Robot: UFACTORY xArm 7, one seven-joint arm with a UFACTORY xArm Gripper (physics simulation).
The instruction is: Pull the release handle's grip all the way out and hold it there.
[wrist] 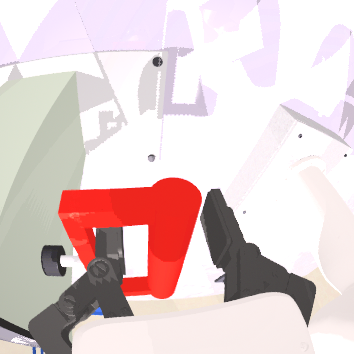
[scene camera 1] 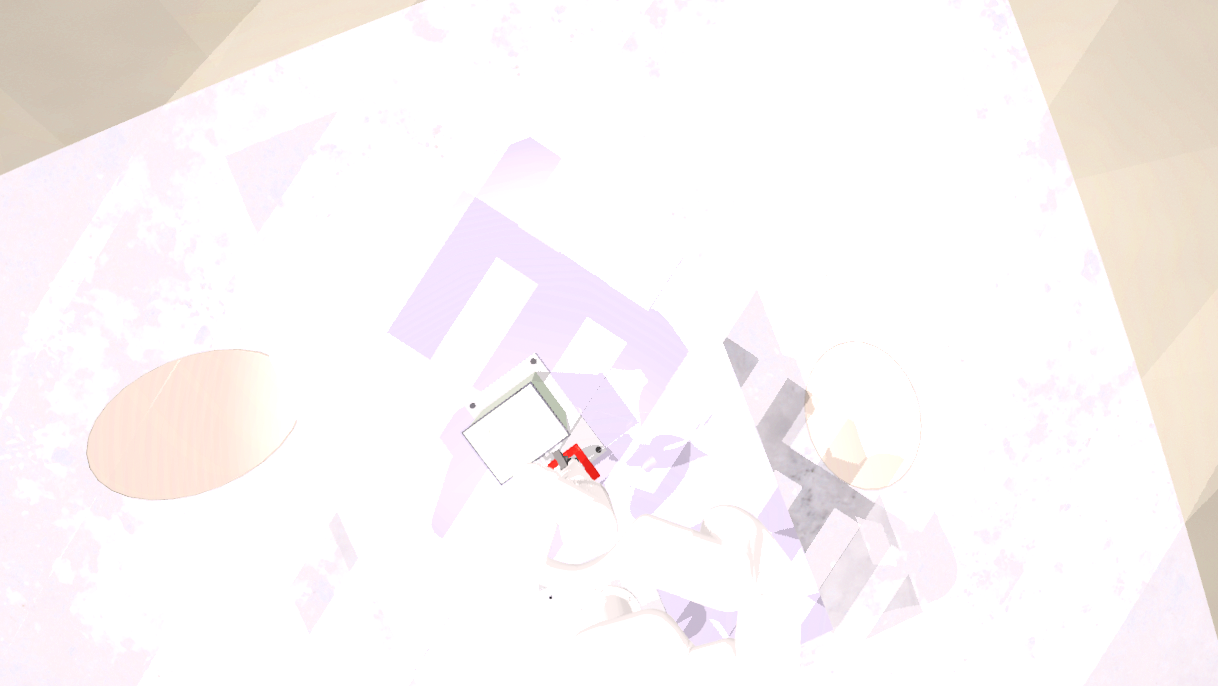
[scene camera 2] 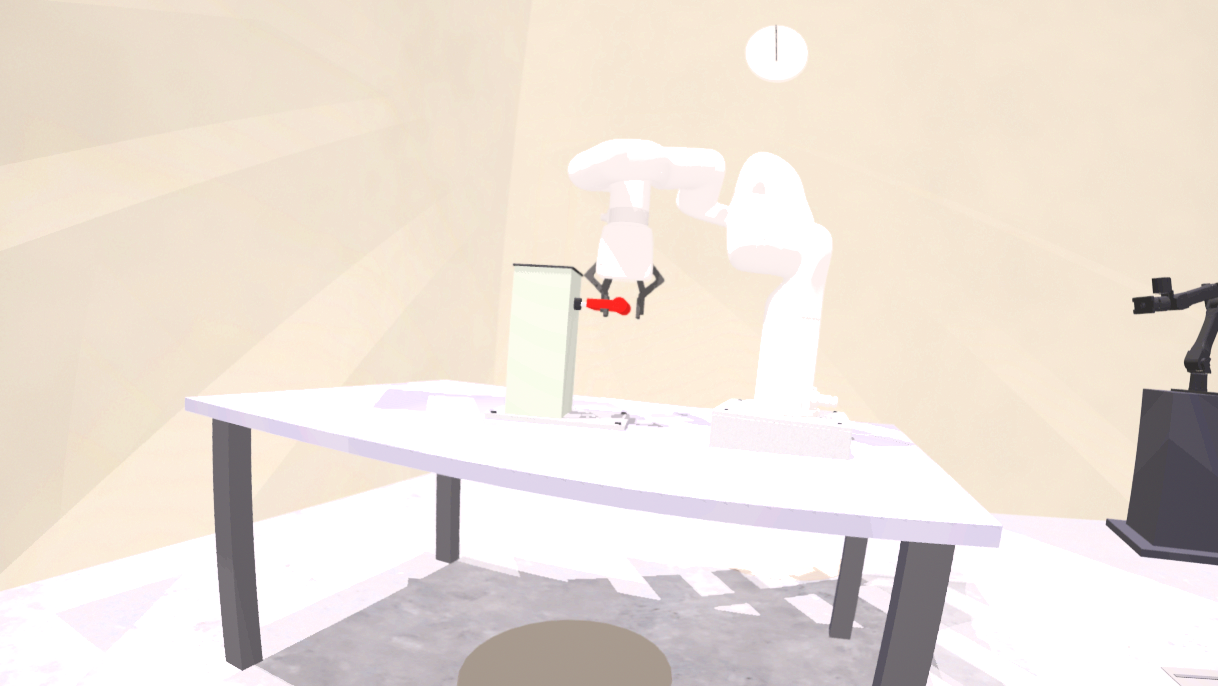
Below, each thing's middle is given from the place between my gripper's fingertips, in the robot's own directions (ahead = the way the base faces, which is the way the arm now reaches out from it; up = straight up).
The bolted base plate (scene camera 1: 581,433) lies 70 mm ahead of my hand, 70 mm to the left of it and 180 mm below it.
